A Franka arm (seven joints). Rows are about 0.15 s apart.
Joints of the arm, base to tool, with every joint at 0 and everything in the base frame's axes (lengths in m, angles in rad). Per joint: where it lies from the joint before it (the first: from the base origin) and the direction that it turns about. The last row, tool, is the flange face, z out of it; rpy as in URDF.
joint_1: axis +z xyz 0 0 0.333
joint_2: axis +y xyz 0 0 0
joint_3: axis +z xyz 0 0 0.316
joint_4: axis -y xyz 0.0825 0 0
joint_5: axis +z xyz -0.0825 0 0.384
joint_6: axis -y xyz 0 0 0
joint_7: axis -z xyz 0.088 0 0
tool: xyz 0 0 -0.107 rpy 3.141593 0 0
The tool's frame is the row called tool.
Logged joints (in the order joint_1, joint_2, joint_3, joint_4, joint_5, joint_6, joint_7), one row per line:
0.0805, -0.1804, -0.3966, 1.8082, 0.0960, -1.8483, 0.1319
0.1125, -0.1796, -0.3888, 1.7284, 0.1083, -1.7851, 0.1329
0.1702, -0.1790, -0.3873, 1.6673, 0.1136, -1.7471, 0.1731
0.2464, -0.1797, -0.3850, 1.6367, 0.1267, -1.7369, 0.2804
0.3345, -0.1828, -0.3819, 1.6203, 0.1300, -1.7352, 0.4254
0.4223, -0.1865, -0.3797, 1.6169, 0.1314, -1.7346, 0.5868
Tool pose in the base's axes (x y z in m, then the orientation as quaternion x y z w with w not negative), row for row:
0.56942, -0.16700, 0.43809, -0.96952, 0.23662, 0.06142, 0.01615
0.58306, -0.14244, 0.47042, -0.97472, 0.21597, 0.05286, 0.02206
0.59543, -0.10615, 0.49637, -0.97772, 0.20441, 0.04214, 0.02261
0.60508, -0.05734, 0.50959, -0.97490, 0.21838, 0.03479, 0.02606
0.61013, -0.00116, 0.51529, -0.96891, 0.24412, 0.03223, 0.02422
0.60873, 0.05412, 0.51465, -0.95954, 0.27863, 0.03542, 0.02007
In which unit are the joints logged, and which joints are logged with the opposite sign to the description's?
The joints are logged in radians. Opposite sign: joint_2, joint_4, joint_6.
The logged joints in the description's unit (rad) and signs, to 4 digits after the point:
0.0805, 0.1804, -0.3966, -1.8082, 0.0960, 1.8483, 0.1319
0.1125, 0.1796, -0.3888, -1.7284, 0.1083, 1.7851, 0.1329
0.1702, 0.1790, -0.3873, -1.6673, 0.1136, 1.7471, 0.1731
0.2464, 0.1797, -0.3850, -1.6367, 0.1267, 1.7369, 0.2804
0.3345, 0.1828, -0.3819, -1.6203, 0.1300, 1.7352, 0.4254
0.4223, 0.1865, -0.3797, -1.6169, 0.1314, 1.7346, 0.5868

